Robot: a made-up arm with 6 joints. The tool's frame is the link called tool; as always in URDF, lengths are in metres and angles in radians. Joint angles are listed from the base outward. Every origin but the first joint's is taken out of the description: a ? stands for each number. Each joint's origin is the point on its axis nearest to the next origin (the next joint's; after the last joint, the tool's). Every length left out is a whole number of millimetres.
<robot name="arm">
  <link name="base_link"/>
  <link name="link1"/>
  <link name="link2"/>
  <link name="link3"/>
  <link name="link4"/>
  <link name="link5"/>
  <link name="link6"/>
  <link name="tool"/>
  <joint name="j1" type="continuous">
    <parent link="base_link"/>
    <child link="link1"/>
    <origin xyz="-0.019 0.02 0.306" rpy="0 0 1.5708"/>
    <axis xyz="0 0 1"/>
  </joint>
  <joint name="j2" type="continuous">
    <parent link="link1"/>
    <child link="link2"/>
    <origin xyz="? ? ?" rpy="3.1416 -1.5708 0"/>
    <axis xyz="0 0 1"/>
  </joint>
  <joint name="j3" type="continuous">
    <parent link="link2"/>
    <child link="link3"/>
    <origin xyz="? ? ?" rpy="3.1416 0 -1.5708"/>
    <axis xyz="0 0 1"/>
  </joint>
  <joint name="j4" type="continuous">
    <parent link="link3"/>
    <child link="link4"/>
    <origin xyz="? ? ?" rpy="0 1.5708 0"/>
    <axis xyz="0 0 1"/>
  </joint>
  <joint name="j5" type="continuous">
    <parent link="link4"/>
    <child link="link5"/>
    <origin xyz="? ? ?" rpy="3.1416 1.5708 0"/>
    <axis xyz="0 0 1"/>
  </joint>
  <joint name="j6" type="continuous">
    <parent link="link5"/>
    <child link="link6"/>
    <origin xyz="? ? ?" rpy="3.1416 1.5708 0"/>
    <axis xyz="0 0 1"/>
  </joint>
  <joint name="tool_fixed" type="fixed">
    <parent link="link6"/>
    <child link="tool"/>
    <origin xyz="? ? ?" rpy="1.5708 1.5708 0"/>
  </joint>
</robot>
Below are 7 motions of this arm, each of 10 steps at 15 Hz.
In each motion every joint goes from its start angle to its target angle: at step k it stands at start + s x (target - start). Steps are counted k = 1, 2, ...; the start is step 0. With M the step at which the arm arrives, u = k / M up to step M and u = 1 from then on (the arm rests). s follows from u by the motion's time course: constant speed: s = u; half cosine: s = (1 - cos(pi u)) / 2; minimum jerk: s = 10 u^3 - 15 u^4 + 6 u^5.
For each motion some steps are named. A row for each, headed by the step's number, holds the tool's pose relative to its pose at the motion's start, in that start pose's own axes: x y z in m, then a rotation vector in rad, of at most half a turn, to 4 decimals.
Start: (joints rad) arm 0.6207 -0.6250 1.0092 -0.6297 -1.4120 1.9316
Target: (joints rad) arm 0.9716 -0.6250 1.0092 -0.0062 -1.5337 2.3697
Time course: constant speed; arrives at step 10
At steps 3, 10:
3: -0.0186 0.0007 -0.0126 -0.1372 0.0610 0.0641
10: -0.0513 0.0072 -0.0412 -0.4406 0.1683 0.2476

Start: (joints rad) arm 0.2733 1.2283 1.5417 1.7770 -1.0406 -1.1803
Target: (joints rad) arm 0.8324 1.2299 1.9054 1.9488 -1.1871 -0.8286
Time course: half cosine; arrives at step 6
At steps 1, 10:
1: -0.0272 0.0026 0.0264 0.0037 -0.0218 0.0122
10: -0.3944 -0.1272 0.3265 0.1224 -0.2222 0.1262

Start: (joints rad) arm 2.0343 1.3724 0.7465 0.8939 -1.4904 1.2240
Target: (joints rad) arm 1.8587 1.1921 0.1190 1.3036 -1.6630 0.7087
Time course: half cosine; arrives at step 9
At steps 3, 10:
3: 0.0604 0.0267 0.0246 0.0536 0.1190 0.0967
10: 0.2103 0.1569 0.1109 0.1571 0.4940 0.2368

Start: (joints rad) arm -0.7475 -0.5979 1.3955 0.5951 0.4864 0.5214
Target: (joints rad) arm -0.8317 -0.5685 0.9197 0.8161 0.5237 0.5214
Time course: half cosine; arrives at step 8
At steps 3, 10:
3: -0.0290 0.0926 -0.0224 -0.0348 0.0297 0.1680
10: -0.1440 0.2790 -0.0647 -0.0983 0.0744 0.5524

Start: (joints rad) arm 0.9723 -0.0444 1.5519 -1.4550 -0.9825 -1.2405
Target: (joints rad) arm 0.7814 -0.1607 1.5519 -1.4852 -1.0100 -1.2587
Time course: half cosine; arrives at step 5
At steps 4, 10:
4: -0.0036 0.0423 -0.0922 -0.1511 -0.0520 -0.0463
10: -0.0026 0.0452 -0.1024 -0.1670 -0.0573 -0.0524

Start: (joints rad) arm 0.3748 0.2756 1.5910 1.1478 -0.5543 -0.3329
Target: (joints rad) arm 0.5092 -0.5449 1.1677 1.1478 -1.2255 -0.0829
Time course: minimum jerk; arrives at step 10
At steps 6, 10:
6: -0.1499 -0.2687 0.1470 0.0680 0.2971 -0.1860
10: -0.2406 -0.3970 0.1691 0.1223 0.4550 -0.2199

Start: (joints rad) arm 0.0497 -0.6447 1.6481 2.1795 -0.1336 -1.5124
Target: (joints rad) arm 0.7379 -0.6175 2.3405 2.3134 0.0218 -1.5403
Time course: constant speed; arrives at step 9
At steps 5, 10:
5: -0.0481 -0.3659 -0.0257 0.1879 -0.0745 -0.3792
10: -0.2085 -0.6215 -0.1228 0.2512 -0.0711 -0.7216

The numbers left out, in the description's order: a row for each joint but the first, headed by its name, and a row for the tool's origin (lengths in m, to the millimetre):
j2: -0.011 -0.007 0
j3: 0.285 -0.01 0
j4: -0.68 0.025 0
j5: -0.119 0.001 0
j6: 0.005 0.011 0
tool: -0.028 0.027 0

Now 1 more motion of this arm.
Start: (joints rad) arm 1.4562 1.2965 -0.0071 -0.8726 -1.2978 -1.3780
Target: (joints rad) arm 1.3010 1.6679 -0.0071 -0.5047 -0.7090 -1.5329
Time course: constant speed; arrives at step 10
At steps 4, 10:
4: 0.0479 -0.0067 0.0895 0.1352 -0.1442 0.1185
10: 0.1327 -0.0416 0.2089 0.2478 -0.3415 0.2686

